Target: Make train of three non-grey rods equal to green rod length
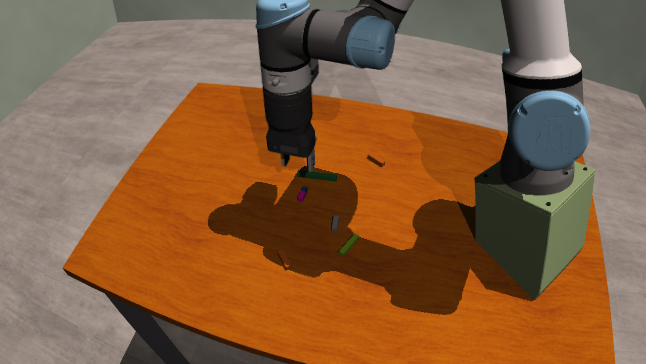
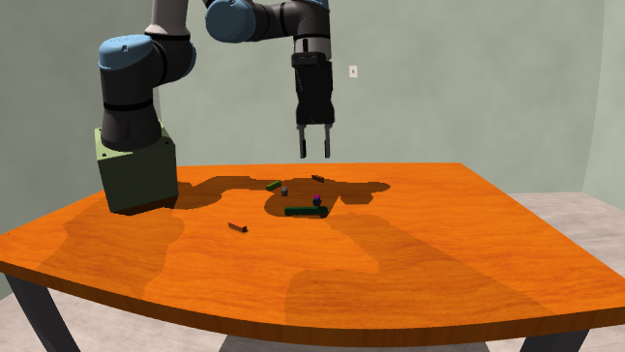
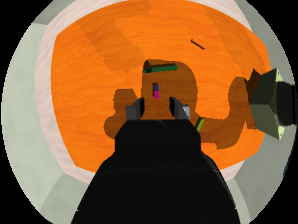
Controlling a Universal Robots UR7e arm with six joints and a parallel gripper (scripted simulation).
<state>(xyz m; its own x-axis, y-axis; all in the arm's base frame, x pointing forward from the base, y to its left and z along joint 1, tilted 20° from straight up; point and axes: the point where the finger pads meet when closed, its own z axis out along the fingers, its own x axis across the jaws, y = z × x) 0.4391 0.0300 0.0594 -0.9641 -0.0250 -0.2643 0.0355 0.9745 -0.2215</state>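
My hand is 12 cm past the lime rod, 9 cm to the right of it and 10 cm above it. From my hand the other things lie so: magenta rod: 10 cm below; green rod: 1 cm behind, 7 cm to the right, 10 cm below; blue rod: 2 cm to the right, 10 cm below.
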